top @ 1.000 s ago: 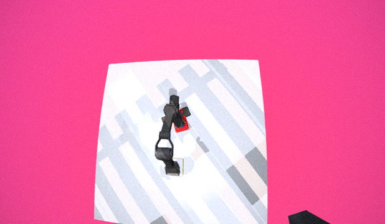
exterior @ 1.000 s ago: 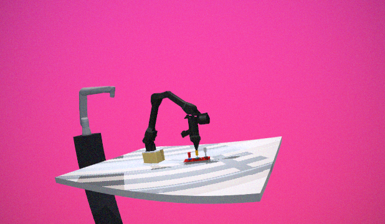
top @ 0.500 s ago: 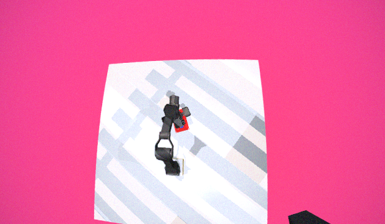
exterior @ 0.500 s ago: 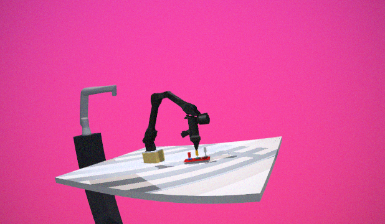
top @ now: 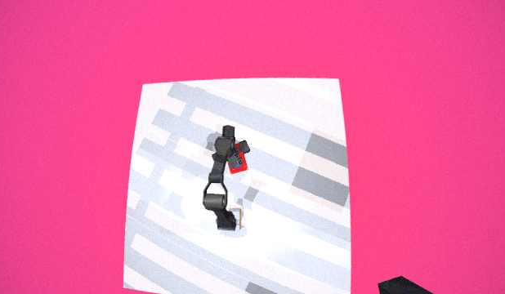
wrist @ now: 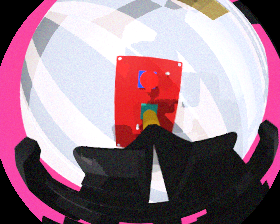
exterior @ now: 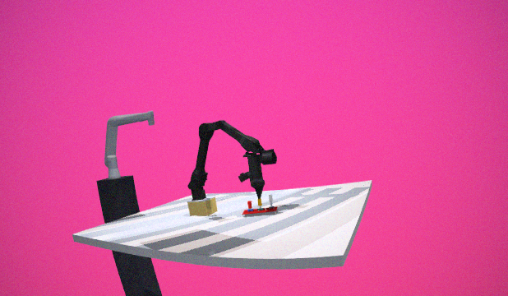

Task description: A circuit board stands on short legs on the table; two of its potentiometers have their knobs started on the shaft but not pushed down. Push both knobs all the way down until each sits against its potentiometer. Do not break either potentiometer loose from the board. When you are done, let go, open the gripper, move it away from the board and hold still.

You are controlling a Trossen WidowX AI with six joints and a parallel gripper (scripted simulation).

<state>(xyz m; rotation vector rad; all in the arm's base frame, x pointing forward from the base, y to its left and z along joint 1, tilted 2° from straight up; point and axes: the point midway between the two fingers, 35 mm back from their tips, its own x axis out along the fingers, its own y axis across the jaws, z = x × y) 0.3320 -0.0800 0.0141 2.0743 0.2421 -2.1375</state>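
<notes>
Right now the yellow knob is 20 mm below my gripper tip.
</notes>
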